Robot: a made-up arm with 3 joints. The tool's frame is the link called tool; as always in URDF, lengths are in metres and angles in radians. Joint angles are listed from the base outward.
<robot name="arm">
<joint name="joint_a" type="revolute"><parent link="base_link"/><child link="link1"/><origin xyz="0 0 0.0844" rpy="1.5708 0 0"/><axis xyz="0 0 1"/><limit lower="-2.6" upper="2.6"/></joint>
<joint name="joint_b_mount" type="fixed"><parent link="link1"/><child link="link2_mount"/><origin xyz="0.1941 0.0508 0.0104" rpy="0 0 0"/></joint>
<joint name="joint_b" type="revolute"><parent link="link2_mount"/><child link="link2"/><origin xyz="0.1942 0.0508 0.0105" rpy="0 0 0"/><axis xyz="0 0 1"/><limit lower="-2.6" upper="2.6"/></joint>
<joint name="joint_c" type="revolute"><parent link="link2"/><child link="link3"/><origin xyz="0.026 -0.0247 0.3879" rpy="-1.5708 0 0"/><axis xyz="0 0 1"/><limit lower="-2.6" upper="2.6"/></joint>
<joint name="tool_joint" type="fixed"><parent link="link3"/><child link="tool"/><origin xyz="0.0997 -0.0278 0.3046" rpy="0 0 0"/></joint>
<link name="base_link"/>
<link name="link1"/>
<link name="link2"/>
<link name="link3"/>
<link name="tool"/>
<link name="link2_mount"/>
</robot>
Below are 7 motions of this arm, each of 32 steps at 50 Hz.
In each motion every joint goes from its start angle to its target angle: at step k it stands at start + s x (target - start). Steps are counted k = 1, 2, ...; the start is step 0. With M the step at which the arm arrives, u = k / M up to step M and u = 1 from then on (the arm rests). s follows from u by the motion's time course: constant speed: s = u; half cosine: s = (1 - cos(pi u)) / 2; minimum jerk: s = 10 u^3 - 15 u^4 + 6 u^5.
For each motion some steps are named. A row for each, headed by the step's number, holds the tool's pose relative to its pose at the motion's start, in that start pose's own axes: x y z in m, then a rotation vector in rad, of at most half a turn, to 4 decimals.
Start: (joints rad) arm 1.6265 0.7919 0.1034
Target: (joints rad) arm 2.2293 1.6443 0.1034
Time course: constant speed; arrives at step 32
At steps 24, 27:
24: -0.2611 0.0271 0.1342 -0.1126 -1.0856 0.0000
27: -0.2909 0.0302 0.1288 -0.1267 -1.2213 0.0000

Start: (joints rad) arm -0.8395 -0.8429 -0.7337
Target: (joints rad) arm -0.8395 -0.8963 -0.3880
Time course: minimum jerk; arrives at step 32
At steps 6, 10, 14, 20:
6: 0.0010 0.0022 -0.0002 -0.0017 0.0019 0.0169
10: 0.0035 0.0081 -0.0008 -0.0062 0.0073 0.0622
14: 0.0071 0.0173 -0.0020 -0.0127 0.0161 0.1328
20: 0.0118 0.0328 -0.0041 -0.0222 0.0318 0.2505

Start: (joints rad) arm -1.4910 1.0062 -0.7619
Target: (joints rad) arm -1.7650 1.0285 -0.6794
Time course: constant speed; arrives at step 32
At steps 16, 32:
16: -0.0030 0.0002 -0.0501 -0.0850 0.0928 0.0412
32: -0.0111 -0.0041 -0.0995 -0.1661 0.1892 0.0821

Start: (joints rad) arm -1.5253 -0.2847 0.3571
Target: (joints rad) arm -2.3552 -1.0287 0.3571
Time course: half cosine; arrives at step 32
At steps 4, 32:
4: 0.0214 -0.0080 -0.0192 0.0209 0.0561 0.0000
32: 0.1789 -0.0667 -0.7310 0.5502 1.4746 0.0000

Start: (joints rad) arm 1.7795 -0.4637 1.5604
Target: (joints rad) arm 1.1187 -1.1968 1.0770
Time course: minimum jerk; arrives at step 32
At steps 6, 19, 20, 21, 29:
6: -0.0004 -0.0296 -0.0144 0.0680 0.0015 -0.0236
19: -0.0112 -0.3055 -0.3377 0.9262 0.1616 -0.3005
20: -0.0126 -0.3167 -0.3738 0.9977 0.1873 -0.3199
21: -0.0140 -0.3251 -0.4082 1.0642 0.2130 -0.3371
29: -0.0210 -0.3372 -0.5628 1.3520 0.3458 -0.4002

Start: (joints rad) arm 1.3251 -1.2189 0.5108
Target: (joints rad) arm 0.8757 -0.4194 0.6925
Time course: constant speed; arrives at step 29
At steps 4, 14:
4: 0.0103 -0.0029 0.0026 -0.0241 -0.0418 0.0251
14: 0.0337 -0.0089 -0.0008 -0.0890 -0.1437 0.0875

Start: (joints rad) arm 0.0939 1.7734 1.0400
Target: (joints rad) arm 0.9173 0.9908 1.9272
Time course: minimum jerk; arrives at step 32
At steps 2, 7, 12, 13, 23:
2: 0.0004 -0.0004 0.0000 -0.0001 0.0000 0.0020
7: 0.0134 -0.0136 0.0023 -0.0026 -0.0014 0.0651
12: 0.0475 -0.0495 0.0159 -0.0103 -0.0045 0.2442
13: 0.0557 -0.0586 0.0213 -0.0125 -0.0051 0.2913
23: 0.1160 -0.1354 0.1113 -0.0356 -0.0053 0.7636

